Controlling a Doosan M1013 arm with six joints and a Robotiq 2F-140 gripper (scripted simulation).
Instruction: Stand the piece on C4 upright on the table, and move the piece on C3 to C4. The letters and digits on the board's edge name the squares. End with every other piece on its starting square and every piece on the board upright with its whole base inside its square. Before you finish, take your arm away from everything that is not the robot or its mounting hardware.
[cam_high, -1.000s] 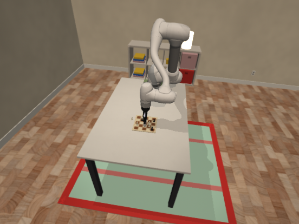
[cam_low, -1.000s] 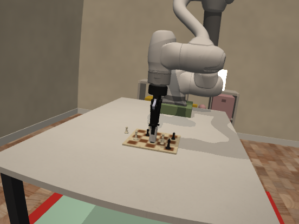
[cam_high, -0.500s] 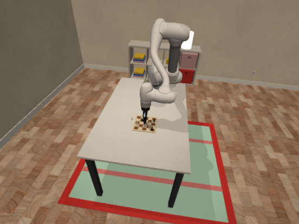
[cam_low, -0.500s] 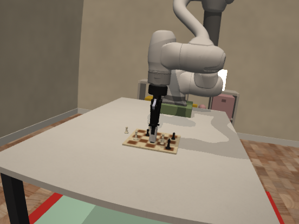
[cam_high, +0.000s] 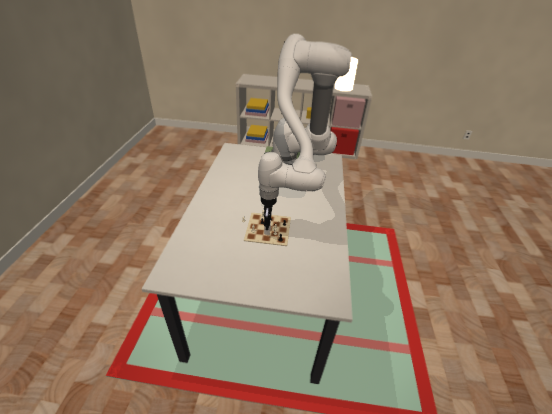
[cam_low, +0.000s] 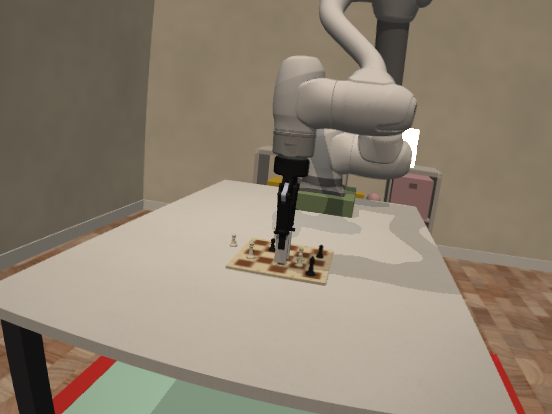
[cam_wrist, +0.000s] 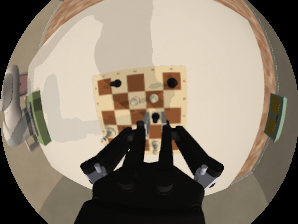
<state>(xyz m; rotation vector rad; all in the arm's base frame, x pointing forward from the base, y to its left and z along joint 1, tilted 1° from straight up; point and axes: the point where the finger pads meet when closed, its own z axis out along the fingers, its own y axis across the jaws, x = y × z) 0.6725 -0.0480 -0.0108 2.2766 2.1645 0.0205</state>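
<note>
The chessboard lies 40 mm behind my hand and 40 mm below it. From my hand the other things lie so: black chess piece: 40 mm ahead, 70 mm to the left, 20 mm below; then tall white piece: 120 mm behind, 30 mm to the right, 10 mm below.
</note>
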